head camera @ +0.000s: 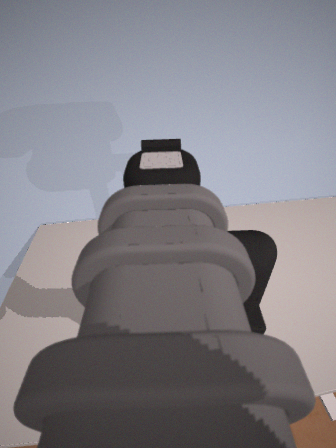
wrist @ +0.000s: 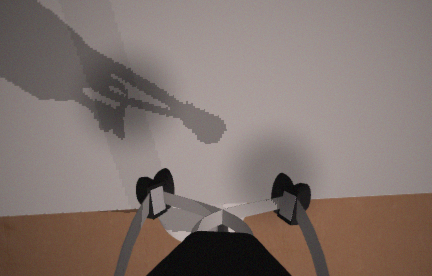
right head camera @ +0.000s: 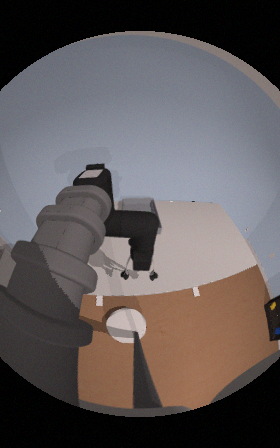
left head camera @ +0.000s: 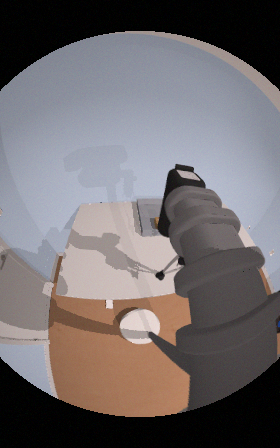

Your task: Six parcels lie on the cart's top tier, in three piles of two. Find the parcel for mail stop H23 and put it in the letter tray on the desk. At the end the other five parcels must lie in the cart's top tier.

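Pixels of known places: gripper, fingertip midpoint: (wrist: 222,187) (right head camera: 138,277) (left head camera: 171,276); robot's base, link origin: (right head camera: 126,324) (left head camera: 139,325).
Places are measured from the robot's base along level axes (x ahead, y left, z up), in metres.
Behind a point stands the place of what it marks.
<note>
The letter tray (left head camera: 150,232) {y -0.025, x 0.582, z 0.955 m} (right head camera: 159,227) {y -0.209, x 0.606, z 0.983 m} is a grey open box at the back of the white desk (head camera: 305,280) {y -0.450, x 0.555, z 0.923 m} (left head camera: 95,275) {y 0.271, x 0.299, z 0.923 m} (right head camera: 205,240) {y -0.553, x 0.557, z 0.923 m} (wrist: 340,90) {y -0.239, x 0.376, z 0.923 m}; my arm and wrist hide part of it. A small orange-brown bit of a parcel (left head camera: 157,222) shows inside it, beside my wrist; its label is not readable. My gripper (left head camera: 170,268) (right head camera: 139,275) {y -0.087, x 0.266, z 1.039 m} (wrist: 222,187) {y -0.087, x 0.266, z 1.039 m} is open and empty, fingers apart, above the desk near its front edge and on the near side of the tray. The cart's top tier and its piles do not show.
A white round disc (left head camera: 142,320) {y -0.026, x 0.065, z 0.187 m} (right head camera: 125,318) {y 0.007, x 0.077, z 0.187 m} is on the brown floor (left head camera: 110,370) {y 0.314, x -0.656, z -0.027 m} (right head camera: 200,340) {y -0.895, x -0.313, z -0.028 m} before the desk. A dark object with yellow and blue patches (right head camera: 272,320) {y -2.389, x -0.594, z 0.073 m} is at the right edge. Grey furniture (left head camera: 22,300) {y 1.178, x -0.018, z 0.500 m} stands left. A blue wall (head camera: 250,100) {y -0.332, x 1.038, z 1.375 m} is behind the desk.
</note>
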